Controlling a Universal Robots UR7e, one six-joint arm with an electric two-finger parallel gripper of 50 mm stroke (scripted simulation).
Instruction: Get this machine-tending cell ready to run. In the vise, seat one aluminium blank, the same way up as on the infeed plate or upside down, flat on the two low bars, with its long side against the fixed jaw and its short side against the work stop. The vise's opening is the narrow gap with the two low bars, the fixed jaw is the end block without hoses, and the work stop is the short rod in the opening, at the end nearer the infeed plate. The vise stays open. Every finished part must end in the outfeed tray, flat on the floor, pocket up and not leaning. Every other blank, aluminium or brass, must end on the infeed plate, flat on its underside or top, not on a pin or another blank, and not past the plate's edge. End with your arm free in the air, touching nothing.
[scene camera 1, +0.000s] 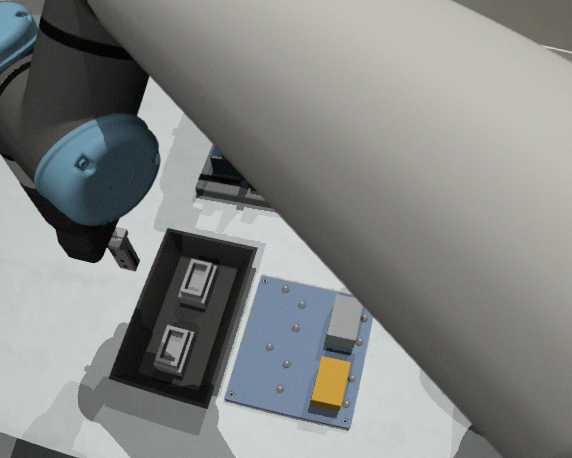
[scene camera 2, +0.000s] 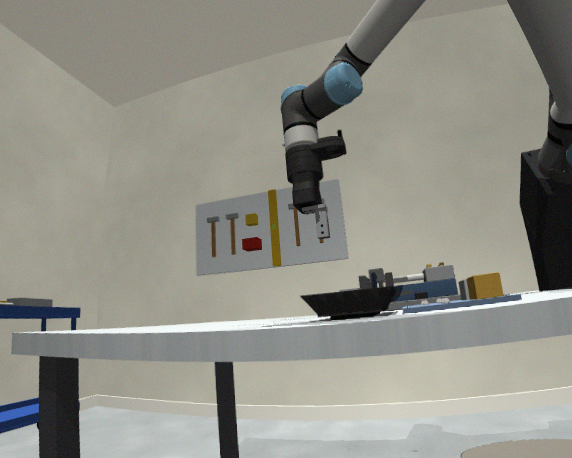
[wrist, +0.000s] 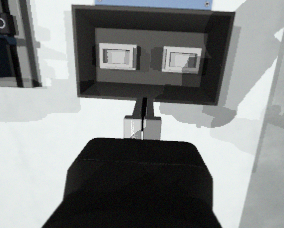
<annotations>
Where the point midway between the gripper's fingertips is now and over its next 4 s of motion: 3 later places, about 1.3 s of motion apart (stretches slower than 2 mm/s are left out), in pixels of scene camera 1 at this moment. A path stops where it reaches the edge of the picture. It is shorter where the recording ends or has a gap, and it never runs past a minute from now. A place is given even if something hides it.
The gripper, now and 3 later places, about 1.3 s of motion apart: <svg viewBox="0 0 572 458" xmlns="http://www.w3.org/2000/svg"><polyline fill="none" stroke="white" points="130,264 136,277 124,255 183,122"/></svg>
</annotations>
